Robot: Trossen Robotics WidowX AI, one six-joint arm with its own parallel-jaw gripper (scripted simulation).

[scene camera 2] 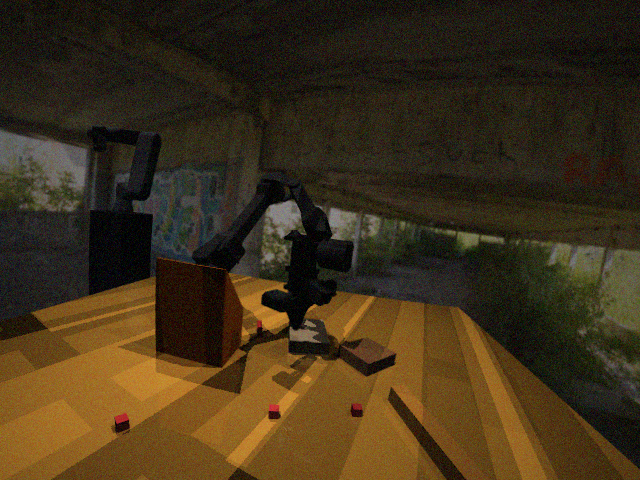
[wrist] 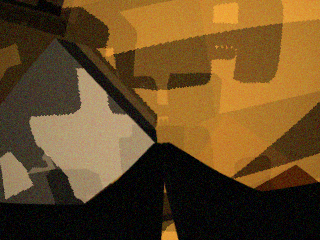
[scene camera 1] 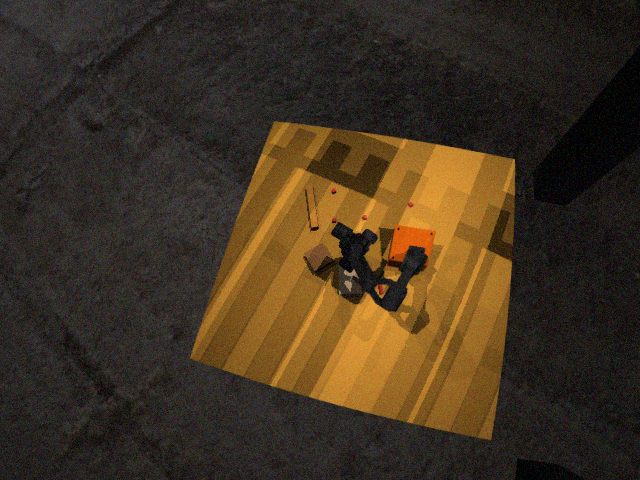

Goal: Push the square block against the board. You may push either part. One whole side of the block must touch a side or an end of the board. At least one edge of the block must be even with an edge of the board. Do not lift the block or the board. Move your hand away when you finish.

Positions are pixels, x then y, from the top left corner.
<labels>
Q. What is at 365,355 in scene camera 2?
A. A flat brown square block.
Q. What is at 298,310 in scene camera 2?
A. My gripper.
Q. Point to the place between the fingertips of my gripper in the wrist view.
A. At 161,151
</labels>
